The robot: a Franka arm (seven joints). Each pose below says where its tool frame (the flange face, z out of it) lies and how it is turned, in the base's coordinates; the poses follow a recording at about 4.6 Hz.
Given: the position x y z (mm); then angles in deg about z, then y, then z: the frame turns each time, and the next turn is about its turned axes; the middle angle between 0 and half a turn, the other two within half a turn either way.
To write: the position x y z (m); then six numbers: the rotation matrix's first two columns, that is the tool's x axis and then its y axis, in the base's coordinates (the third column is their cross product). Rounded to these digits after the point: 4 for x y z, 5 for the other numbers.
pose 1, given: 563.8 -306.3 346.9 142.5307 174.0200 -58.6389
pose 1, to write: 0.5638 -0.3063 0.3469 0.93027 0.36285 -0.05422 0.35744 -0.92969 -0.08896
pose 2, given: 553.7 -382.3 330.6 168.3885 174.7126 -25.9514
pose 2, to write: 0.5537 -0.3823 0.3306 0.96510 0.24844 -0.08286 0.24585 -0.96847 -0.04033
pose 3, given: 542.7 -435.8 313.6 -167.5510 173.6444 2.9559
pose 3, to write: 0.5427 -0.4358 0.3136 0.98031 0.16361 -0.11055 0.16524 -0.98624 0.00571
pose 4, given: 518.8 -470.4 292.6 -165.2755 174.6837 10.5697
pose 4, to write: 0.5188 -0.4704 0.2926 0.99328 0.07138 -0.09108 0.07321 -0.99717 0.01700
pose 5, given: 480.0 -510.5 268.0 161.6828 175.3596 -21.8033
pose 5, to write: 0.4800 -0.5105 0.2680 0.99526 0.06176 -0.07511 0.05965 -0.99777 -0.03005
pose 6, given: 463.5 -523.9 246.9 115.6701 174.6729 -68.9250
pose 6, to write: 0.4635 -0.5239 0.2469 0.99611 0.08151 -0.03338 0.07837 -0.99315 -0.08663
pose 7, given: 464.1 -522.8 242.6 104.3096 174.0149 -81.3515
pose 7, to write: 0.4641 -0.5228 0.2426 0.99492 0.09944 -0.01568 0.09731 -0.98990 -0.10308
